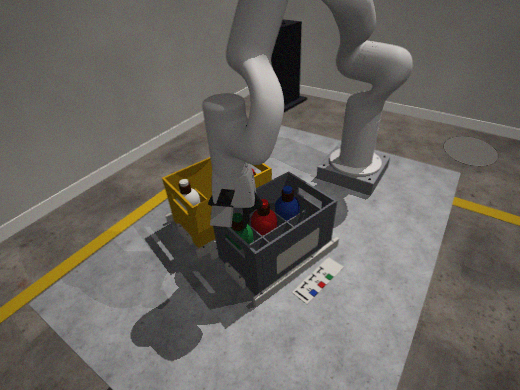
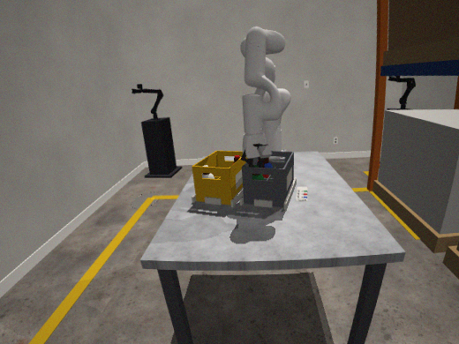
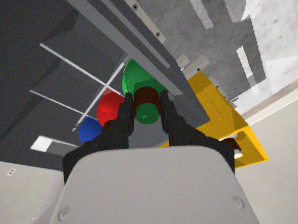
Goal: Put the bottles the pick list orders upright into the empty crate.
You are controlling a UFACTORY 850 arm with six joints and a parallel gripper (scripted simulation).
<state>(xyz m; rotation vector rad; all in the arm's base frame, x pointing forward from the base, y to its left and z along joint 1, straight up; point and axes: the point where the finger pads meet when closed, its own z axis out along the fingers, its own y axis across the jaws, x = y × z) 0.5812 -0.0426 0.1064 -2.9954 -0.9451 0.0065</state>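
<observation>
The green-label bottle is 7 cm below my hand. Round my hand: grey crate (8 cm behind, 6 cm to the left, 8 cm below); blue-label bottle (18 cm behind, 3 cm to the left, 7 cm below); red bottle (9 cm behind, 1 cm to the left, 7 cm below).
</observation>
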